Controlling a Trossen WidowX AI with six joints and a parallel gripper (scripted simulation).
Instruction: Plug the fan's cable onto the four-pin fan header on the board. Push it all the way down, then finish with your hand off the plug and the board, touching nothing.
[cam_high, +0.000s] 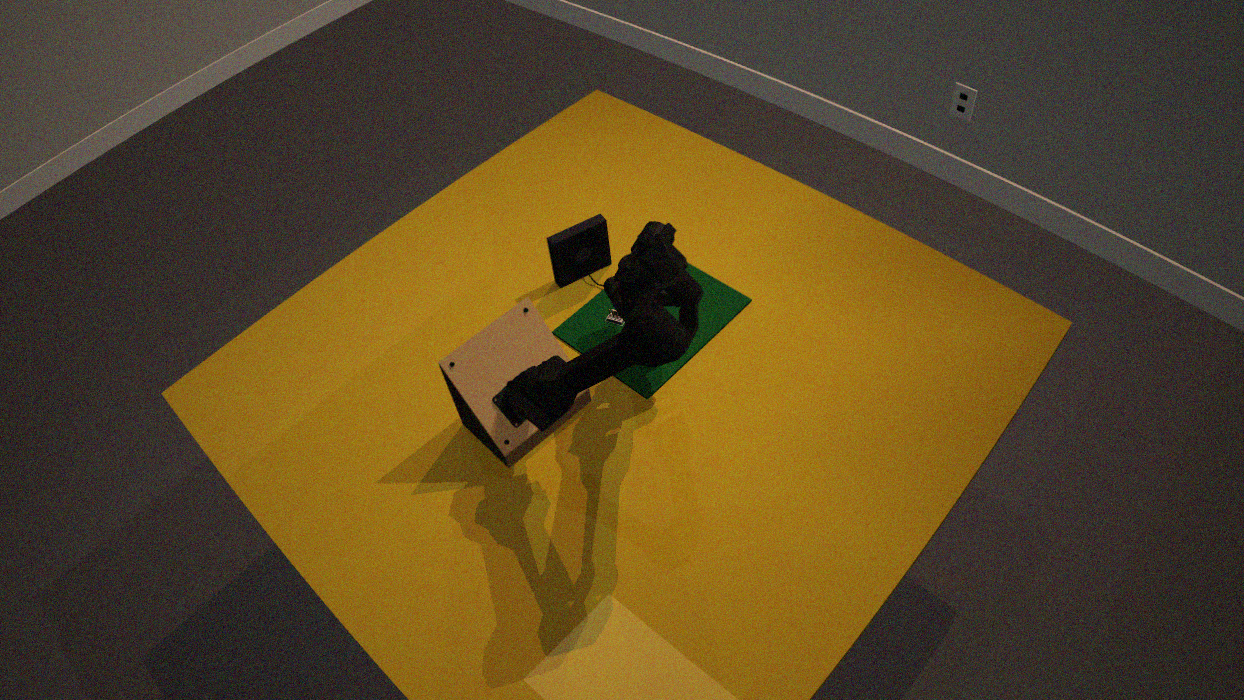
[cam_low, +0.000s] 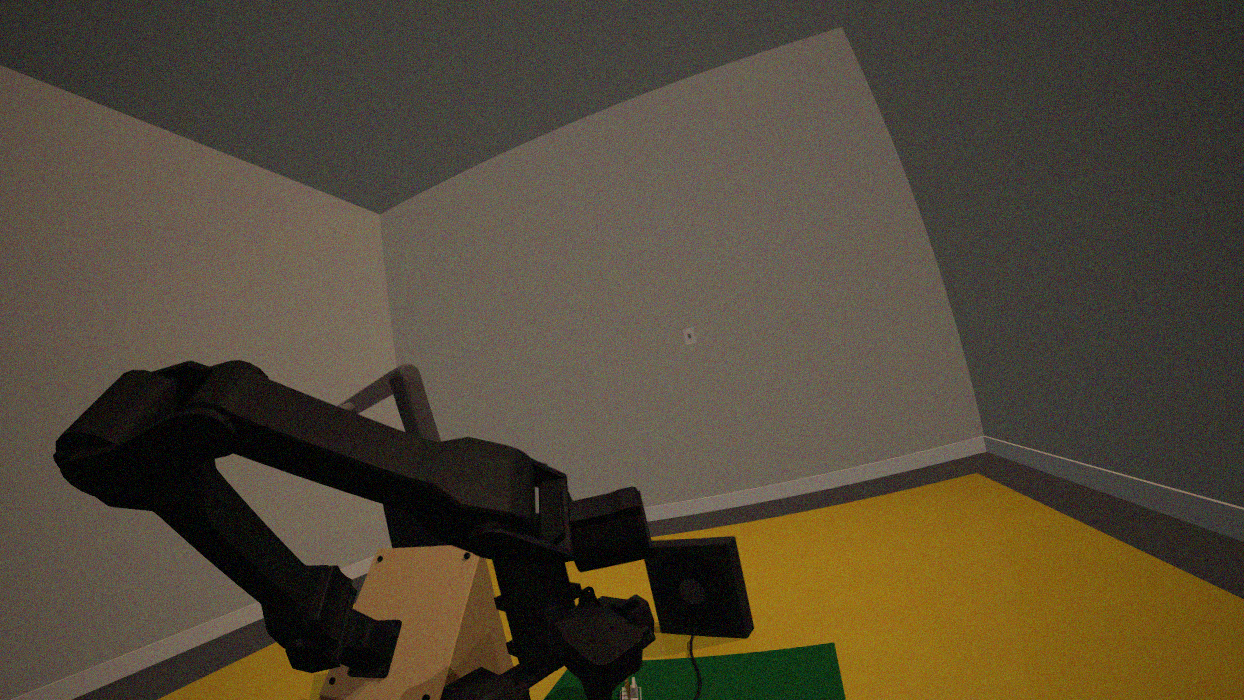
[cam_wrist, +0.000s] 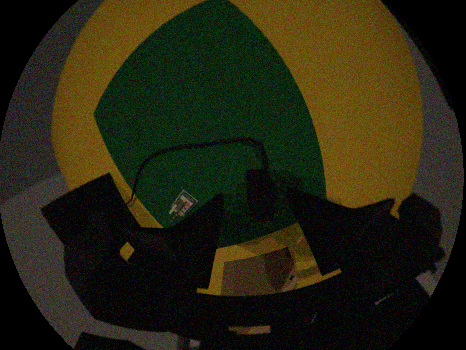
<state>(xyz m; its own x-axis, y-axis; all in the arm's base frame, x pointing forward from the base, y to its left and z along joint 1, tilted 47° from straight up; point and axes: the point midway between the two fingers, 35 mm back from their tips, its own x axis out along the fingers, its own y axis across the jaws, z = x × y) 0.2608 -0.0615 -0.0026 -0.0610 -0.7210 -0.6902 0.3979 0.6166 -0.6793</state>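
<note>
Now: gripper tip 7 cm short of the green board, 4 cm to the right of it and 3 cm above it. Also, from my gripper tip: dark plug 1 cm ahead, 1 cm above; black fan 22 cm to the left, 7 cm ahead, 4 cm above.
</note>
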